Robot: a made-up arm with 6 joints.
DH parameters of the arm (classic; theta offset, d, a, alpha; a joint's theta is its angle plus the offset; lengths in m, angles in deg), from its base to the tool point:
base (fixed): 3.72 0 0.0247 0
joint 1: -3.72 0.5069 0.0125 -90
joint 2: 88.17 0 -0.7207 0
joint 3: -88.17 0.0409 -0.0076 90
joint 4: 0 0.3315 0.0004 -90
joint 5: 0 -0.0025 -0.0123 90
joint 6: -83.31 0 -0.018 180
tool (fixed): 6.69 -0.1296 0 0
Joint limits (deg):
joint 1: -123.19..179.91
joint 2: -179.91..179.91
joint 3: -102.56..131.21
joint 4: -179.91..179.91
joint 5: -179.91..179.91
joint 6: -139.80..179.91
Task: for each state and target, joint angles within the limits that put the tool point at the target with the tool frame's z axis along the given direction. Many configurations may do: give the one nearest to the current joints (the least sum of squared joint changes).
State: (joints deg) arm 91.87 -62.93 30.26 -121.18 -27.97 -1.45
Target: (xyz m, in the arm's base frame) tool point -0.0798 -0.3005 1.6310 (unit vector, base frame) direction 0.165 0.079 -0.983
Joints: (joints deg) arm 82.53 -19.53 8.63 -119.81 -10.18 -2.75
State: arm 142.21 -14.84 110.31 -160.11 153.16 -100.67
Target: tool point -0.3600 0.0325 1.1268 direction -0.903 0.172 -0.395
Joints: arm 169.19 16.65 96.51 -163.31 179.91 -87.12
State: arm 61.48 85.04 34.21 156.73 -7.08 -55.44
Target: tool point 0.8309 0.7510 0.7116 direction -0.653 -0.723 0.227
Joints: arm 40.18 64.97 43.86 126.41 9.37 -51.40
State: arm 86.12 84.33 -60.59 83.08 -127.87 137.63
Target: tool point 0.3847 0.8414 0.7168 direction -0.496 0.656 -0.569
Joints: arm 70.58 96.46 -46.24 43.31 -89.12 136.86
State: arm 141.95 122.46 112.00 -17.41 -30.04 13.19
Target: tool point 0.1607 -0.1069 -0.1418 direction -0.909 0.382 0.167
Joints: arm 154.65 160.24 123.31 6.39 -23.30 49.96
